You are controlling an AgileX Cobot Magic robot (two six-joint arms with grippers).
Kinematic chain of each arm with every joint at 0, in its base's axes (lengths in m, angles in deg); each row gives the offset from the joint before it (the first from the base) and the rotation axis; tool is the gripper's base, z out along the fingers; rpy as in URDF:
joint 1: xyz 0 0 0.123 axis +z
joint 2: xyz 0 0 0 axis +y
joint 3: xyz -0.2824 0 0.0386 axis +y
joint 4: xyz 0.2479 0 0.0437 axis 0.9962 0 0.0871
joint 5: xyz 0 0 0 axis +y
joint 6: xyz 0.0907 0 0.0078 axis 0.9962 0 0.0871
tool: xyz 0 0 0 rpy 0 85 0
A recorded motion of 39 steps. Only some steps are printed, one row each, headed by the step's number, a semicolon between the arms.
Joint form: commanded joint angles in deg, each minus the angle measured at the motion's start. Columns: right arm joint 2, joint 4, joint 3, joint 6, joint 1, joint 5; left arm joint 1, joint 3, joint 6, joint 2, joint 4, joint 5.
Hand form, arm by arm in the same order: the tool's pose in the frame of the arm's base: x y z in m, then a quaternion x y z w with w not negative. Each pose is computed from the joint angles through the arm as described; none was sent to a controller.
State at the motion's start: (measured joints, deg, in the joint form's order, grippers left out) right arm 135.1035 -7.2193 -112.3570 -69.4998 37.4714 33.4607; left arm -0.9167 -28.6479 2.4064 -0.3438 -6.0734 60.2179
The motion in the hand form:
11: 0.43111 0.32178 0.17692 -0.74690 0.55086 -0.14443 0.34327; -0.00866 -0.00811 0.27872 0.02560 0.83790 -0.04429 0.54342
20: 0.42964 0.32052 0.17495 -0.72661 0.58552 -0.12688 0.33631; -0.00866 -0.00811 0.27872 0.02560 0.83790 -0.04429 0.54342
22: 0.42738 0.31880 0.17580 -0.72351 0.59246 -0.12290 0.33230; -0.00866 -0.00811 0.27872 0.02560 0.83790 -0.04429 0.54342
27: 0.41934 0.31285 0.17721 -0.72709 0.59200 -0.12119 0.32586; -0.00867 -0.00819 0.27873 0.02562 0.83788 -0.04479 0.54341
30: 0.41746 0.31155 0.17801 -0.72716 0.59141 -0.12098 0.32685; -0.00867 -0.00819 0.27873 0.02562 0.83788 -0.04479 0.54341
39: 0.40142 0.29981 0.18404 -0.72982 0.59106 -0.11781 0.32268; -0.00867 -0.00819 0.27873 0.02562 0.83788 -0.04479 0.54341
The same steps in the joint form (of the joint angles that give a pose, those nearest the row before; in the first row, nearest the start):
11: 0.52 -2.06 -1.78 6.01 0.06 -3.15; 0.17 0.11 0.06 -1.38 0.06 -0.80
20: 0.52 -1.78 -1.72 10.60 0.06 -1.60; 0.17 0.11 0.06 -1.38 0.06 -0.80
22: -0.11 -1.66 -0.86 11.40 0.06 -1.20; 0.17 0.11 0.06 -1.38 0.06 -0.80
27: -2.52 -1.66 3.21 11.23 0.06 -2.06; 0.17 0.11 0.06 -1.38 0.00 -0.80
30: -3.15 -1.66 4.24 11.23 0.06 -2.58; 0.17 0.11 0.06 -1.38 0.00 -0.80
39: -7.96 -1.61 11.63 11.23 0.06 -4.59; 0.17 0.11 0.06 -1.38 0.00 -0.80

